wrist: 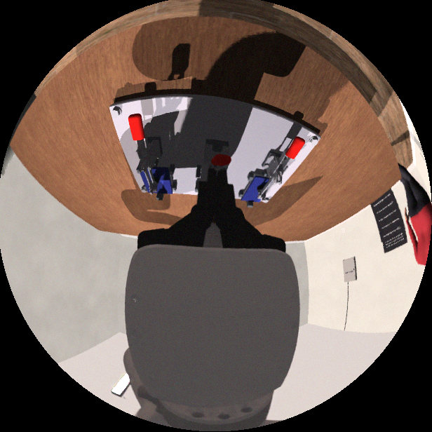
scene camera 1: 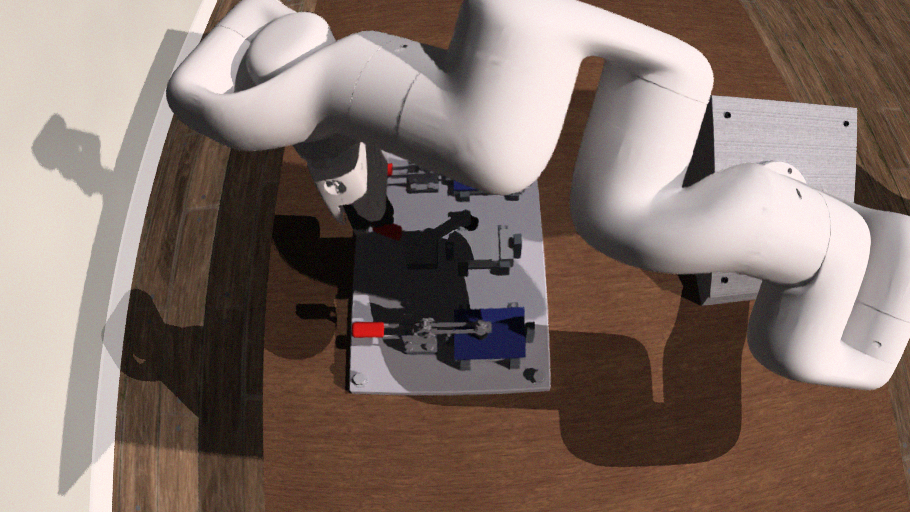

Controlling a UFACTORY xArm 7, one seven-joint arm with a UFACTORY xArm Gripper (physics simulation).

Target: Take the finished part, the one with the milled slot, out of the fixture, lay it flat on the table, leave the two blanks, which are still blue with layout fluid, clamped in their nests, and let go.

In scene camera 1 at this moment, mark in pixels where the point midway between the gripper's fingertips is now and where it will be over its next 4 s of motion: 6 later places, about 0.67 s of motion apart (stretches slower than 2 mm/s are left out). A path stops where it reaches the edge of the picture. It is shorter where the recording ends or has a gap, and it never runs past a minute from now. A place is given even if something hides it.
My gripper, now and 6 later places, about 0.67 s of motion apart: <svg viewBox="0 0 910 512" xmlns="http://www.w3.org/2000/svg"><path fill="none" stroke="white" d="M380 219L367 209L353 208L357 226L369 240L385 236L371 236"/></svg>
